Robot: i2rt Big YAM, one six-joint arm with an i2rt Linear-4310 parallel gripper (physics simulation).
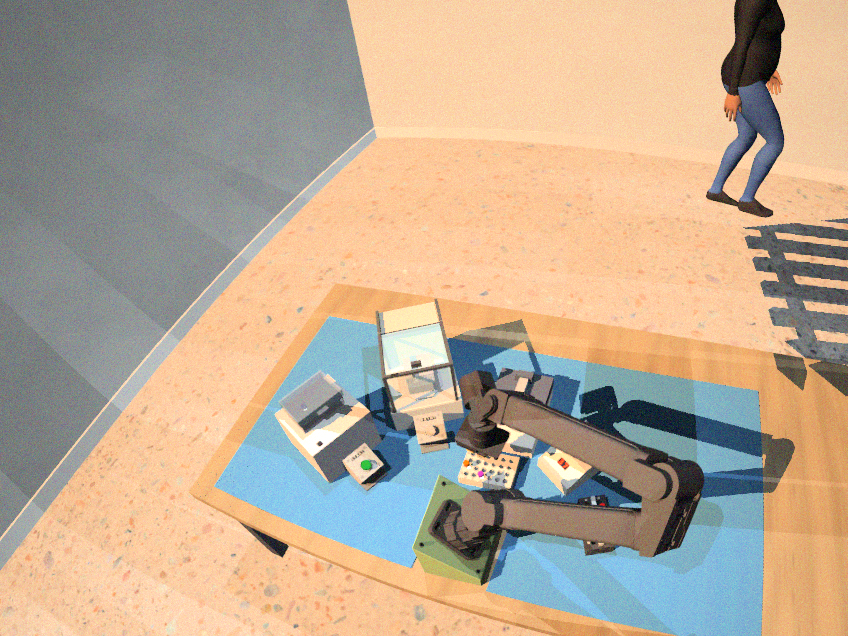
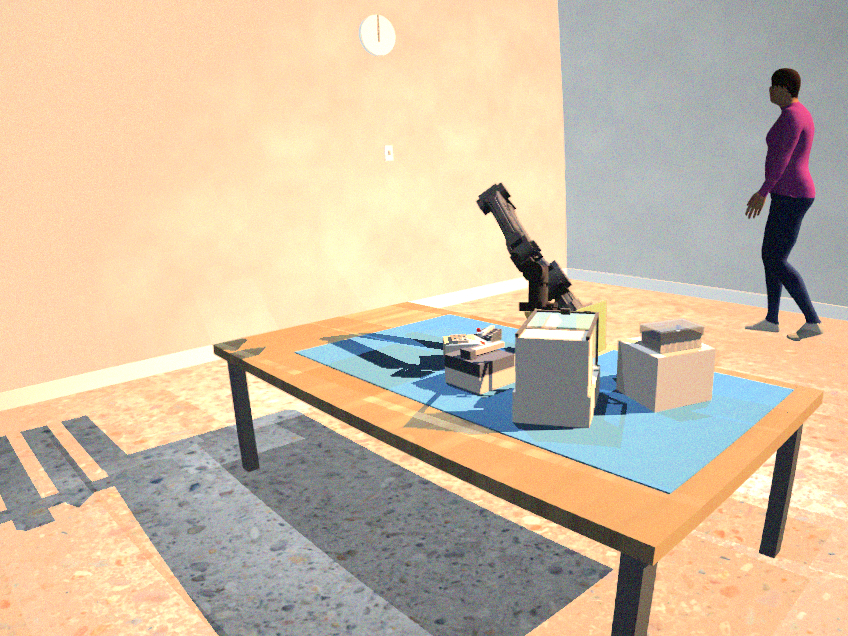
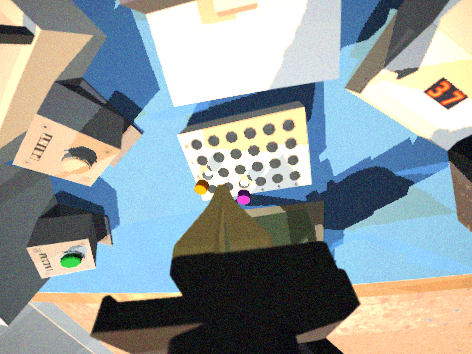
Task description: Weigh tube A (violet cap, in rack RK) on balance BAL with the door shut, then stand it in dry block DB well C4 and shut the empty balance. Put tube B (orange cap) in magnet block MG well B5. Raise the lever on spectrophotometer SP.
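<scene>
The white rack [image 3: 303, 140] [image 1: 510, 463] with many round wells sits on the blue mat in front of the arm's base. Tube A with the violet cap [image 3: 244, 197] [image 1: 480, 473] and tube B with the orange cap [image 3: 201, 187] [image 1: 467, 462] both stand in the rack's near row. My gripper [image 3: 222, 190] is shut, with its tips pressed together. The tips hang above the rack's near edge, between the two caps, and hold nothing. The glass-walled balance [image 1: 415, 366] [image 2: 555, 372] stands behind the rack to the left. The grey-topped spectrophotometer [image 1: 323, 429] [image 2: 664, 372] is at the far left.
A box with a green button [image 1: 366, 466] [image 3: 71, 260] and a box with a dark knob [image 1: 430, 430] [image 3: 80, 158] lie left of the rack. A large white block [image 3: 234, 53] is just behind it. A white block with a red display [image 1: 563, 467] is to its right. A person [image 1: 731, 126] walks at the room's far right.
</scene>
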